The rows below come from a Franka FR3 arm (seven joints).
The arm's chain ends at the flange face. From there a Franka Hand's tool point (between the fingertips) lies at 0.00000 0.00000 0.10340 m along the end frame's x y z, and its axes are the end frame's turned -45 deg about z.
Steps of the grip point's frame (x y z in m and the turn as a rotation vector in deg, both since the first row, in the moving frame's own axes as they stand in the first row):
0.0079, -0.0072, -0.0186, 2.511, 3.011, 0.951
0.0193, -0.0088, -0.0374, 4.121, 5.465, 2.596
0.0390, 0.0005, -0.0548, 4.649, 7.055, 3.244
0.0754, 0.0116, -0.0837, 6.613, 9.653, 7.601
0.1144, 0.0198, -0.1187, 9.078, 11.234, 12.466
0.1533, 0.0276, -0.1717, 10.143, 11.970, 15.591
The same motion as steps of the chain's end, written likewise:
-0.0002, -0.0036, -0.0184, 3.905, 0.354, 0.951
0.0054, -0.0077, -0.0367, 6.778, 0.950, 2.596
0.0245, -0.0124, -0.0537, 8.276, 1.701, 3.244
0.0563, -0.0248, -0.0816, 11.502, 2.150, 7.601
0.0894, -0.0417, -0.1154, 14.363, 1.525, 12.466
0.1218, -0.0617, -0.1679, 15.636, 1.292, 15.591

